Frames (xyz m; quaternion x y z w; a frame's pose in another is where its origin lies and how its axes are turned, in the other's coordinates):
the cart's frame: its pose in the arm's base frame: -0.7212 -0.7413 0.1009 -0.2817 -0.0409 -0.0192 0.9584
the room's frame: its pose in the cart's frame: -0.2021 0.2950 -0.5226 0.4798 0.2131 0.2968 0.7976
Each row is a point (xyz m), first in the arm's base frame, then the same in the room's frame.
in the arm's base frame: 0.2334 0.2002 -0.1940
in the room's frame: 1.2594 0.6023 0.5641
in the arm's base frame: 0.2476 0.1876 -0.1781
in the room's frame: 1.2582 0.5963 0.5881
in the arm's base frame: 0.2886 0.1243 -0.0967
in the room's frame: 1.2282 0.5766 0.6931
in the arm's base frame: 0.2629 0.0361 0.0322
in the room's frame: 1.1170 0.5826 0.8056
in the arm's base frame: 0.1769 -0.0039 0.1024
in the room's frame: 1.0050 0.6143 0.8245
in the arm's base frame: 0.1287 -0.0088 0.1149
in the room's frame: 0.9607 0.6318 0.8090
